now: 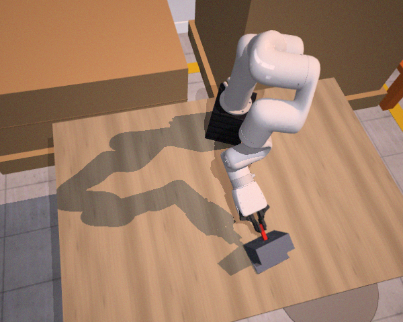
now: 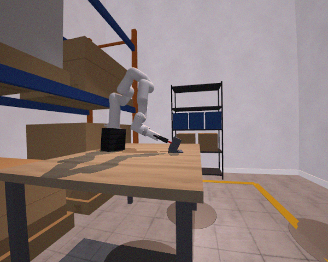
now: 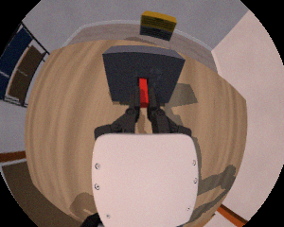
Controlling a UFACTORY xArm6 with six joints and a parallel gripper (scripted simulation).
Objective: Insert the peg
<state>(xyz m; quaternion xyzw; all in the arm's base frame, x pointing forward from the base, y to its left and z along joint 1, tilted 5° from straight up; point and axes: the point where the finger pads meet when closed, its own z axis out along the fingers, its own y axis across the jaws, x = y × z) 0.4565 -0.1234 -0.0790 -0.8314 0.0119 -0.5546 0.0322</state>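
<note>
My hand is 3 cm short of the red peg and 2 cm above it.
</note>
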